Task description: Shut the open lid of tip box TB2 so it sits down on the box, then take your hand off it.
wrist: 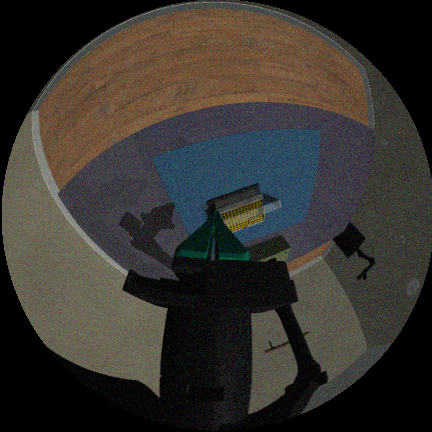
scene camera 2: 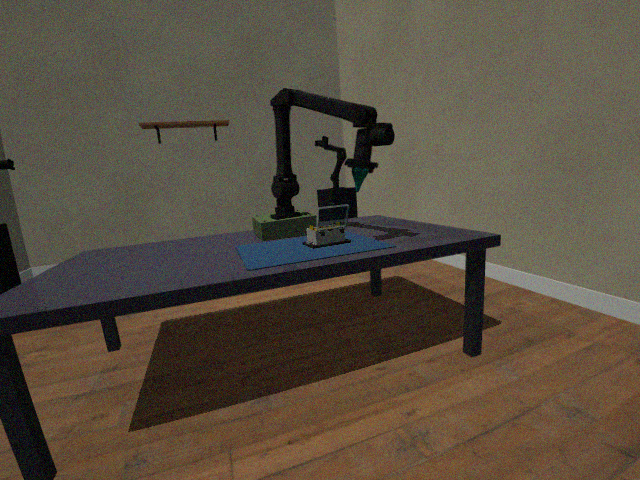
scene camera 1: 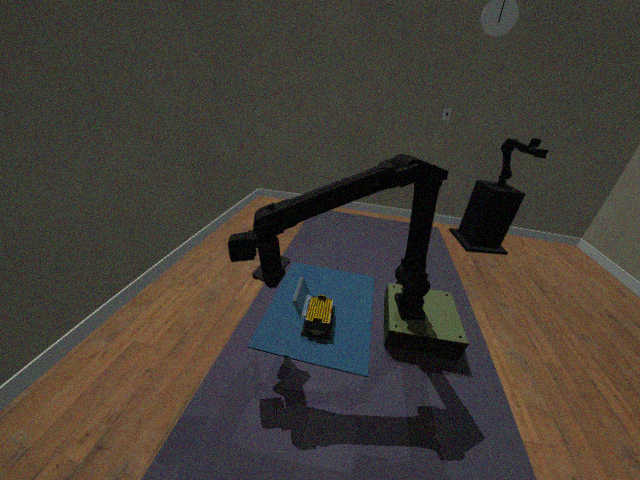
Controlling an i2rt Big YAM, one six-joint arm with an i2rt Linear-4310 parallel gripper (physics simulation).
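Where they show: gripper, fingertip midpoint: (wrist: 215, 214) (scene camera 2: 357, 191) (scene camera 1: 274, 286); arm's base, link origin: (scene camera 2: 285, 217) (scene camera 1: 408, 307).
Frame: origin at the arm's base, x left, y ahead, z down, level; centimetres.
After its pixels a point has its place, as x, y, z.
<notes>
Tip box TB2 (scene camera 1: 320, 310) (scene camera 2: 325, 236) @[-0.6, 36.5, 4.7] (wrist: 243, 216) @[2.9, 40.7, -6.1] stands upright, with a yellow perforated rack in its top. Its clear lid (scene camera 1: 299, 294) @[0.8, 40.1, -3.0] (scene camera 2: 333, 206) @[1.2, 40.4, -6.2] (wrist: 271, 204) @[-2.9, 40.5, -6.0] is open and stands steeply up along one long side of the box. My gripper (scene camera 2: 357, 191) @[6.5, 47.5, -10.8] (wrist: 215, 214) @[6.5, 47.5, -10.8] is shut and empty, its green fingers pointing down. In scene camera 2 it hangs higher than the lid and to its right, apart from it. In scene camera 1 the hand is left of the lid, on its outer side, and the fingers cannot be made out. The fingertips overlap the box's near end in the wrist view.
The box is on a blue mat (scene camera 1: 351, 289) @[-16.6, 19.2, 8.2] (scene camera 2: 273, 258) @[-22.5, 39.8, 8.2] (wrist: 240, 155) @[-3.6, 46.4, 8.2] on the purple table (scene camera 1: 361, 232) @[-70.4, 9.8, 8.5] (scene camera 2: 155, 273) @[-57.3, 29.0, 8.5]. My arm's green base block (scene camera 1: 444, 320) @[5.7, -11.3, -0.4] (scene camera 2: 284, 227) @[-3.9, 6.8, 3.7] stands beside the mat. Another arm's dark pedestal (scene camera 1: 488, 217) (wrist: 350, 240) stands beyond the table.
</notes>
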